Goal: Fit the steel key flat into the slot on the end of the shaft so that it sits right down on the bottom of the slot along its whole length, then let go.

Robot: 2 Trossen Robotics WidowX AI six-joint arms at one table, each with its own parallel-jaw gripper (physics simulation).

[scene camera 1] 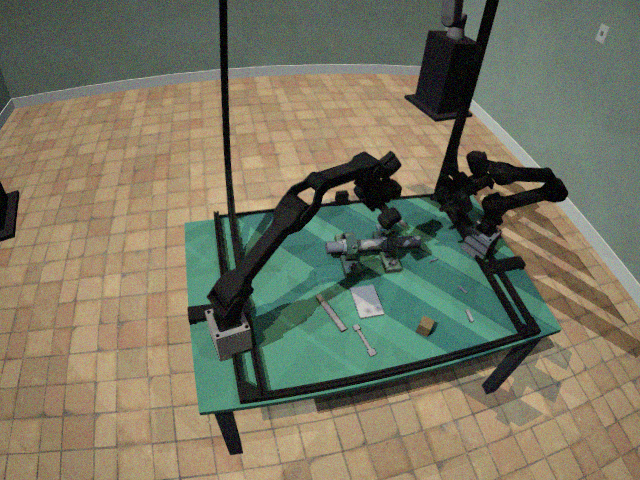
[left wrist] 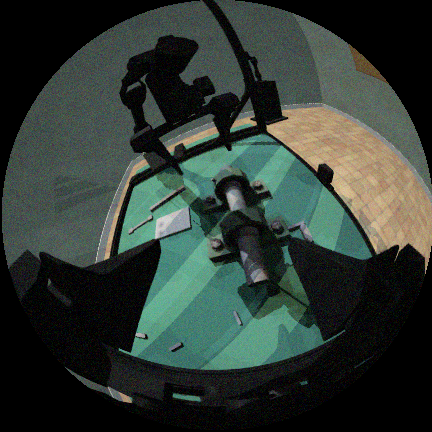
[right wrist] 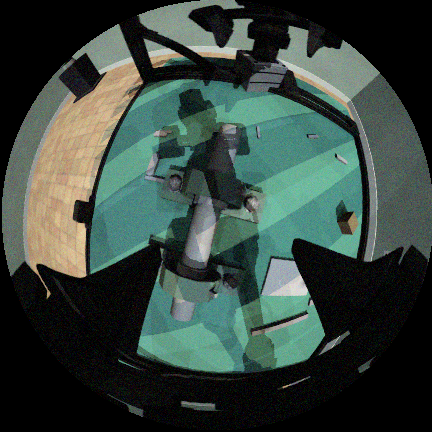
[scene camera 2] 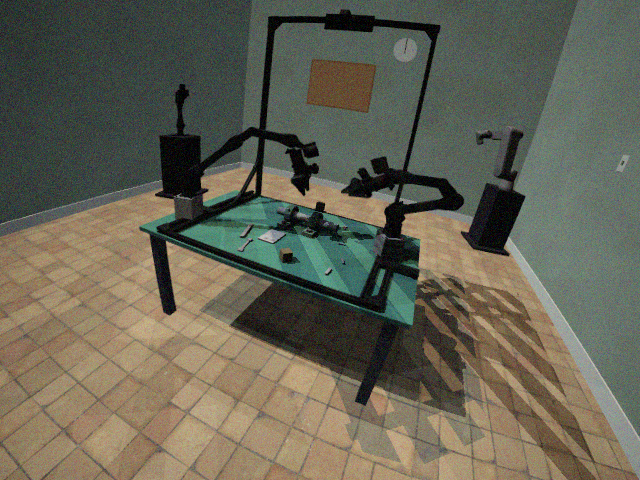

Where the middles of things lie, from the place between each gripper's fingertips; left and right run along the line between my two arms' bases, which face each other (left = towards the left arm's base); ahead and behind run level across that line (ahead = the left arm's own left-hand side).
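Labels:
The grey steel shaft (right wrist: 205, 216) is 18 cm below my left hand, and it is also 17 cm to the right of my left hand and 6 cm behind it.
Counted from my right hand, the grey steel shaft is 20 mm to the left, 20 mm behind and 140 mm below.

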